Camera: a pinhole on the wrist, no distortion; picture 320 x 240 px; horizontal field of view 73.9 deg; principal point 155.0 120.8 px. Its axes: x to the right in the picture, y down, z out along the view. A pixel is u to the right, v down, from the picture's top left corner.
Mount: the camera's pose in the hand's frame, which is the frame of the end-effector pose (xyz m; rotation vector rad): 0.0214 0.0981 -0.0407 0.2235 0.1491 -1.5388
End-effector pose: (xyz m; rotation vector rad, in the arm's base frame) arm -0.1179 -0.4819 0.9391 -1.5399 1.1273 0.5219
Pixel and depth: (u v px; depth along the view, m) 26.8 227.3 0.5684
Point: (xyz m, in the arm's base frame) -0.1130 -0.0068 0.3865
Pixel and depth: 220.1 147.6 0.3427
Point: 0.0417 -0.2574 0.8584
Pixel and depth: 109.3 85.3 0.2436
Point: -0.1615 -0.2744 0.8572
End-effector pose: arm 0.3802 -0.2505 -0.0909 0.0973 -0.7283 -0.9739
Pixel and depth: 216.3 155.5 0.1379
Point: 0.3622 -0.2449 0.0046
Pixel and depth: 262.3 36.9 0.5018
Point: -0.1073 -0.1675 -0.0075
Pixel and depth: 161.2 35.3 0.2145
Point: 0.2856 -0.1312 0.0094
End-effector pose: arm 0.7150 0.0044 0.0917 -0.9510 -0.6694 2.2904
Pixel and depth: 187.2 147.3 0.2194
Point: 0.5629 -0.0172 0.1672
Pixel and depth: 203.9 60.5 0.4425
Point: 0.5502 -0.0797 0.4388
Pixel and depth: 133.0 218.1 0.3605
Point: 0.3554 0.0048 0.1833
